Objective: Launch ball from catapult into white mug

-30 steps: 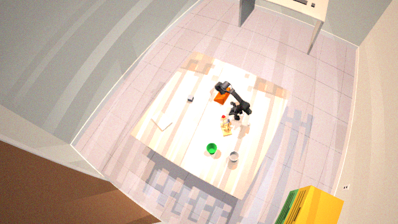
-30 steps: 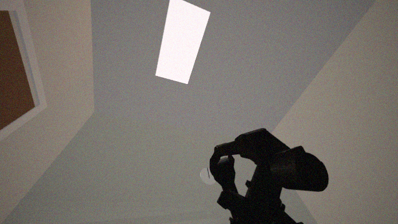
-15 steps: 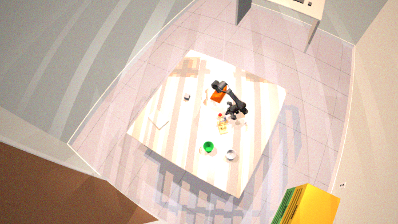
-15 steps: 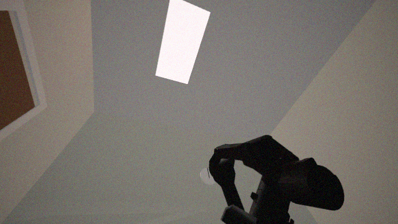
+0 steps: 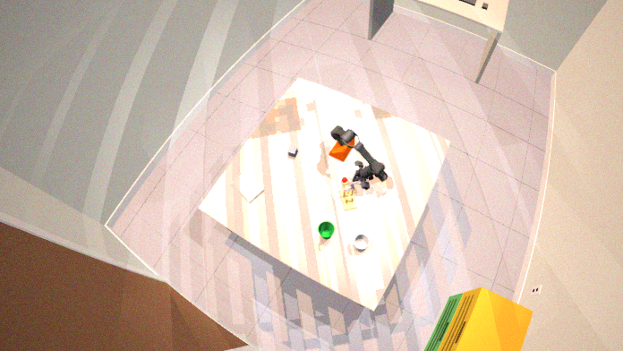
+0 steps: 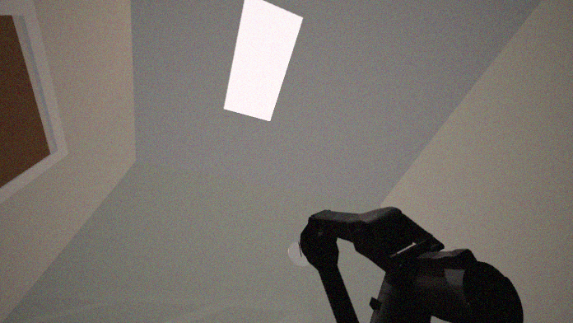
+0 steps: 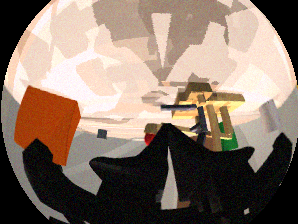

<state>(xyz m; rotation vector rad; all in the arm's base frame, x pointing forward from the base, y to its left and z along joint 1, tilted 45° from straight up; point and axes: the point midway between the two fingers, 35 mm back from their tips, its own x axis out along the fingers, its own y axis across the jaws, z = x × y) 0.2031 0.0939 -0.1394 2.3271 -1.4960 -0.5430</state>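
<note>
Right now my gripper tip is 5 cm to the left of the red ball, 2 cm short of it and 1 cm below it. The rest, counted from my gripper tip: green cup: 36 cm ahead, 2 cm below; then wooden catapult: 6 cm ahead; then white mug: 34 cm ahead, 21 cm to the left, 2 cm below.
</note>
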